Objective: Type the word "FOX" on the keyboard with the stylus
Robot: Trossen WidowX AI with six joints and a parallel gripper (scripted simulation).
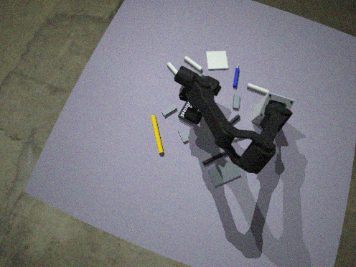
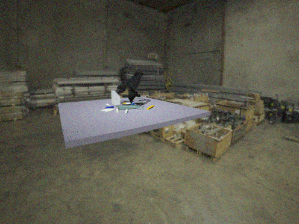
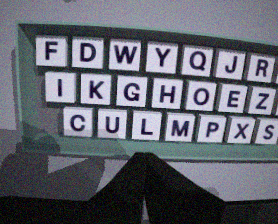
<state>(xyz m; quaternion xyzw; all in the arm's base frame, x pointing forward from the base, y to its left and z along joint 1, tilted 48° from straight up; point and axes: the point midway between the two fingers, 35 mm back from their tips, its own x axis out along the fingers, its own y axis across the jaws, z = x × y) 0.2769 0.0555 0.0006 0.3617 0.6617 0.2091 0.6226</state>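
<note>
Now: gripper tip 40 mm to the left of the o key, 30 mm above it and 20 mm short of it. The rest, counted from my gripper tip: grey block: 150 mm behind, 80 mm to the right, 40 mm below; x key: 70 mm to the right, 30 mm below, 10 mm behind; yellow stick: 150 mm to the left, 140 mm ahead, 30 mm below.
</note>
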